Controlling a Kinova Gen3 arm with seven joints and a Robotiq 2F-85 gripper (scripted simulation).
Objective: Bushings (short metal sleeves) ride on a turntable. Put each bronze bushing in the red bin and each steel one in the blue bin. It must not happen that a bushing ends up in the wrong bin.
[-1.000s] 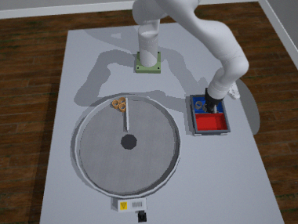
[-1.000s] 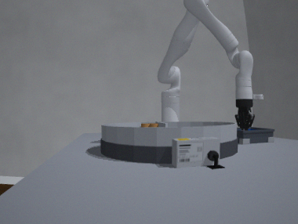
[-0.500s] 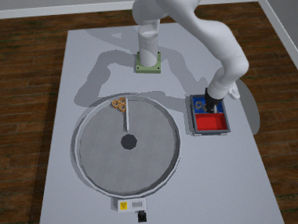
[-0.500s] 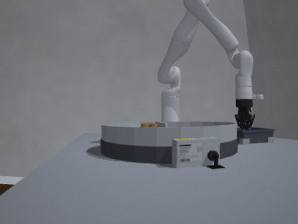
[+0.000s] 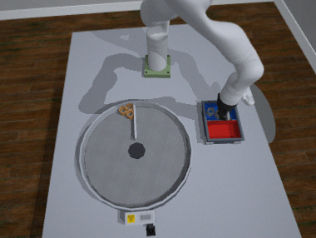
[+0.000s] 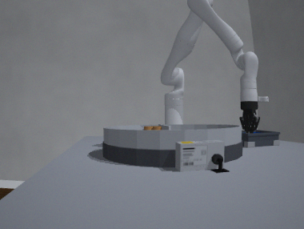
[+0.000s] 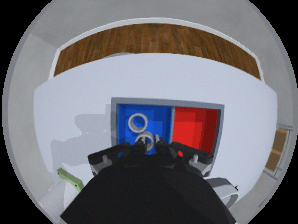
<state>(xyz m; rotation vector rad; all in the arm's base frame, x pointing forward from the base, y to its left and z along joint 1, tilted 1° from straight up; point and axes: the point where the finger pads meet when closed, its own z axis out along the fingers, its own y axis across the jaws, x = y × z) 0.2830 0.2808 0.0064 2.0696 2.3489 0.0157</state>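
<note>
The bin is 30 mm ahead of my hand and 10 mm below it. Also, from my hand: round grey turntable (180 mm ahead, 340 mm to the right, 20 mm above).
</note>
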